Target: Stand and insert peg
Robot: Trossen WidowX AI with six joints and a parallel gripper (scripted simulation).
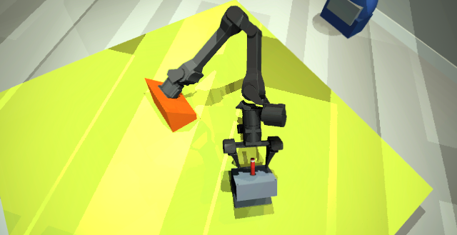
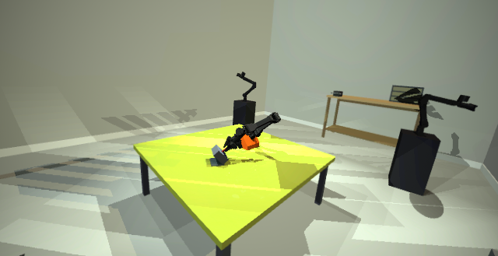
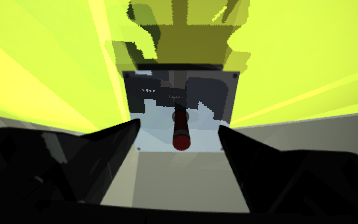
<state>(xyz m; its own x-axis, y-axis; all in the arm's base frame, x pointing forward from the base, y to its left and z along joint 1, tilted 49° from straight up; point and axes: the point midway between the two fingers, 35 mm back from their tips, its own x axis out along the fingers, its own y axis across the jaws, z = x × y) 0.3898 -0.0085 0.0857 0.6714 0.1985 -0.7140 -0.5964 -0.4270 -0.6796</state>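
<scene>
Now: gripper tip 10 mm to the right of the red peg, 10 mm below it and 10 mm past it. The rest, counted from my gripper tip: grey sloped panel (30 mm below, 30 mm ahead, 20 mm to the right).
</scene>
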